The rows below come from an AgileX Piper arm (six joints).
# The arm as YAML. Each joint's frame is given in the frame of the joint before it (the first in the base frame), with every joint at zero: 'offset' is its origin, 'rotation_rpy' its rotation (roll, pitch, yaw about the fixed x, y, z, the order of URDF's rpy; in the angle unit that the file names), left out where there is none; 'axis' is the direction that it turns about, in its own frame. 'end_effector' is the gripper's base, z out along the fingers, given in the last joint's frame.
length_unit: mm
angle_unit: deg
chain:
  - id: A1
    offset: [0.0, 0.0, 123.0]
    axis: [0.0, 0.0, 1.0]
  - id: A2
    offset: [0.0, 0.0, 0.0]
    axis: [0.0, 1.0, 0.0]
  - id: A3
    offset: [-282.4, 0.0, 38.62]
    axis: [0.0, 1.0, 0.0]
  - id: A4
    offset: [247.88, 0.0, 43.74]
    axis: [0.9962, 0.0, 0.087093]
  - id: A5
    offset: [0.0, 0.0, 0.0]
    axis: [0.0, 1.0, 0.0]
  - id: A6
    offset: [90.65, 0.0, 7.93]
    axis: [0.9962, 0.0, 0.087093]
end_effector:
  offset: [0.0, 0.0, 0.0]
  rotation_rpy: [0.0, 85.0, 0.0]
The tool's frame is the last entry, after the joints.
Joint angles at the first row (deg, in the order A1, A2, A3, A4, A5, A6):
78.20 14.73 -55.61 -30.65 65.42 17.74
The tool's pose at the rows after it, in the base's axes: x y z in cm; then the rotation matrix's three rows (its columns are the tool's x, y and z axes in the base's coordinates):
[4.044 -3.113 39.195], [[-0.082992 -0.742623 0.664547], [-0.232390 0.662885 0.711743], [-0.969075 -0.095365 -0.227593]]
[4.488 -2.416 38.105], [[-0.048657 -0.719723 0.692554], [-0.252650 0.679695 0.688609], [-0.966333 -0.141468 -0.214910]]
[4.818 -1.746 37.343], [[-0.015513 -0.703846 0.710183], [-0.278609 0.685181 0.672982], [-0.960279 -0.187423 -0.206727]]
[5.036 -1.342 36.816], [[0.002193 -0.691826 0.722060], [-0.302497 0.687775 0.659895], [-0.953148 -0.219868 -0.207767]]
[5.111 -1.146 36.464], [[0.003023 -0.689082 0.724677], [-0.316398 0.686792 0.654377], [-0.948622 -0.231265 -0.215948]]
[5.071 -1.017 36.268], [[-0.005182 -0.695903 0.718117], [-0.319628 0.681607 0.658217], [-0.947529 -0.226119 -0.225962]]
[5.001 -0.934 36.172], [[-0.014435 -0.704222 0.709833], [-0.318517 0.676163 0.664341], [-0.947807 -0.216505 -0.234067]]
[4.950 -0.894 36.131], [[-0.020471 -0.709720 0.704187], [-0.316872 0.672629 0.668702], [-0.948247 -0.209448 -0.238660]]
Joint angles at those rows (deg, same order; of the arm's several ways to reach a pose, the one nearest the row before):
78.20 13.24 -51.34 -34.49 63.10 19.51
78.20 12.73 -47.63 -37.97 60.80 20.57
78.20 12.78 -44.98 -40.59 58.97 20.94
78.20 12.92 -43.36 -42.26 58.26 21.08
78.20 12.95 -42.52 -42.63 58.20 21.13
78.20 12.97 -42.20 -41.97 58.20 21.16
78.20 12.99 -42.13 -41.13 58.20 21.18
78.20 12.99 -42.13 -40.56 58.20 21.20

